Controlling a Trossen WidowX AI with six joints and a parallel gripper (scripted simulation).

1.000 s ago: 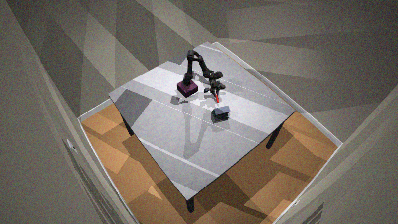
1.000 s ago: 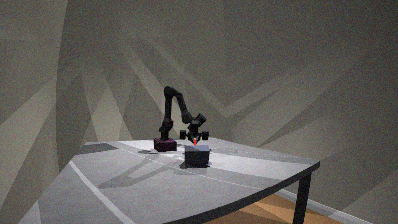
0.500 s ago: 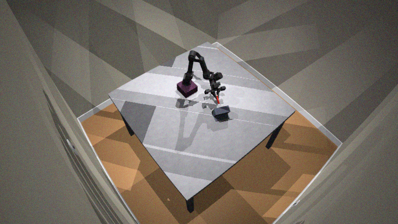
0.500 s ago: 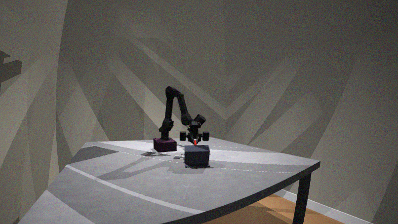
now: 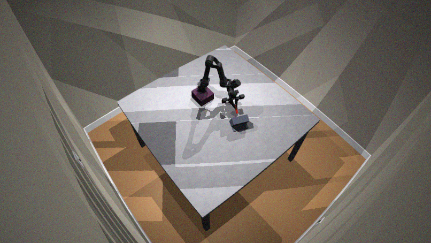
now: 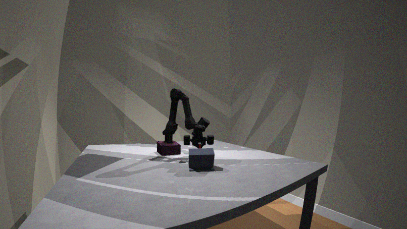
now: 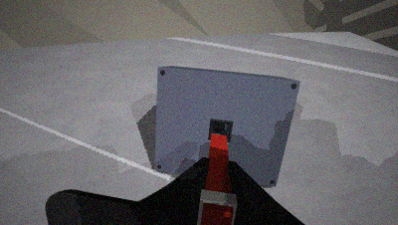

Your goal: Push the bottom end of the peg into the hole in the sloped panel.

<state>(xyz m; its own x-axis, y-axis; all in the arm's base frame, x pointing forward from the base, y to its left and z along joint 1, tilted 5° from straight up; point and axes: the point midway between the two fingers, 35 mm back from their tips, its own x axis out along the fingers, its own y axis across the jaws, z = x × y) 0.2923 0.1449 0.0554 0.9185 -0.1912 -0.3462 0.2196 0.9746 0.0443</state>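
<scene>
The grey sloped panel lies 90 mm ahead of my gripper tip, 20 mm to the right of it and 50 mm below it. Round my gripper tip: red peg: 20 mm behind, 10 mm above.
</scene>
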